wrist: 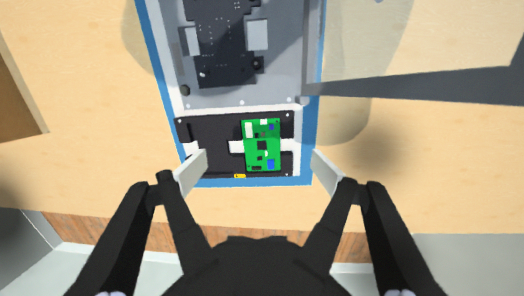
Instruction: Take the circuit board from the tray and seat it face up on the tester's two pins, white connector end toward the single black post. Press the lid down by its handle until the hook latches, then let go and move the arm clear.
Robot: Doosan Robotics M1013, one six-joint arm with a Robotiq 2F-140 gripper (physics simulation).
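Frame: origin at the arm's base, x ahead, y left, z up, level; centimetres.
Seen in the pictures: gripper, fingertip midpoint: (259,158).
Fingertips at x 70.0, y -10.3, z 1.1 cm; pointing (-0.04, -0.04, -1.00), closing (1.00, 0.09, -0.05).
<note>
A point is followed by its place in that frame.
The green circuit board (262,156) {x 70.5, y -14.3, z -7.9 cm} lies face up at the right side of the black tray (212,127) {x 60.4, y -9.3, z -8.0 cm}, its white connector near the end toward the tester. The tester (280,82) {x 71.9, y -0.6, z -3.8 cm} has a dark plate (220,50) {x 63.7, y 2.5, z -2.9 cm} with a light pin at its lower left and a black post at its lower right. My gripper (259,158) {x 70.0, y -10.3, z 1.1 cm} is wide open and empty, with one fingertip on each side of the tray and the board between them in view, lower down. The lid's handle and the hook cannot be clearly made out.
A long dark grey bar (400,85) {x 76.9, y -0.8, z 10.1 cm} reaches from the tester's right side to the right edge of the view. A blue base border (309,142) {x 79.9, y -10.9, z -9.6 cm} surrounds the tray and tester. A brown box-like object (17,102) {x 17.7, y -8.0, z -8.7 cm} stands at the left. The wooden table's front edge (227,236) runs below the tray.
</note>
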